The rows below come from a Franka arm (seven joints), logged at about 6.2 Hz.
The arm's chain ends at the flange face. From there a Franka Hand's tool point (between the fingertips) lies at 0.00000 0.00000 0.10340 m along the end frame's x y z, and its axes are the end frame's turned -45 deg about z.
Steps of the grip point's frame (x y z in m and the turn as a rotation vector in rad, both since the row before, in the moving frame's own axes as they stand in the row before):
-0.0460 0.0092 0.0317 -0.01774 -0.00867 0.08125
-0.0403 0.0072 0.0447 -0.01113 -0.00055 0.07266
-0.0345 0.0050 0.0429 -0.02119 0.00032 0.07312
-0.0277 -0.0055 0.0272 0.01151 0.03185 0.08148
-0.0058 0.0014 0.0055 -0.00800 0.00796 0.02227
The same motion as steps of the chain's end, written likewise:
-0.0266 0.0371 0.0317 -0.01867 0.00641 0.08125
-0.0241 0.0327 0.0447 -0.00826 0.00748 0.07266
-0.0224 0.0263 0.0429 -0.01476 0.01521 0.07312
-0.0251 0.0188 0.0273 0.03066 0.01438 0.08148
-0.0043 0.0051 0.0055 -0.00003 0.01129 0.02227

